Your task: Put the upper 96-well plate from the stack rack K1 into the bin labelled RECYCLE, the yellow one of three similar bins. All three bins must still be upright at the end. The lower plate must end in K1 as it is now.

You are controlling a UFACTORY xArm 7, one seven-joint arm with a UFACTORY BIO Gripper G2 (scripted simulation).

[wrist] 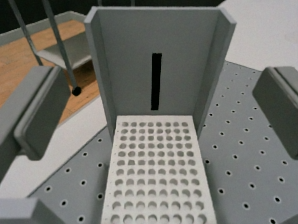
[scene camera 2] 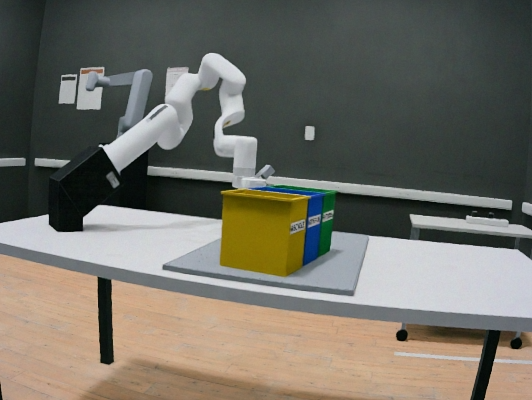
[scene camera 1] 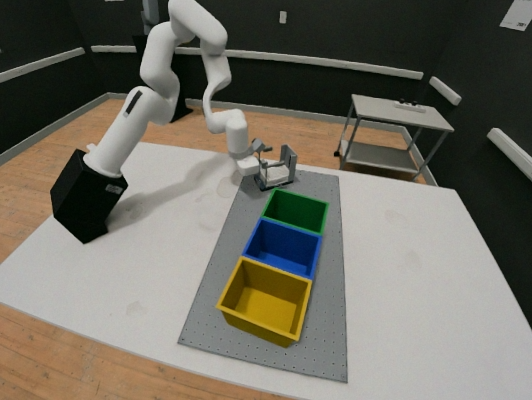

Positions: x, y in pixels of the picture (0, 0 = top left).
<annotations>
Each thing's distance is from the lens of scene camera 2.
blue bin (scene camera 2: 314, 210): 1.30 m
yellow recycle bin (scene camera 2: 264, 232): 1.16 m
The marked spots on the yellow recycle bin and the blue bin are 0.20 m apart.
</annotations>
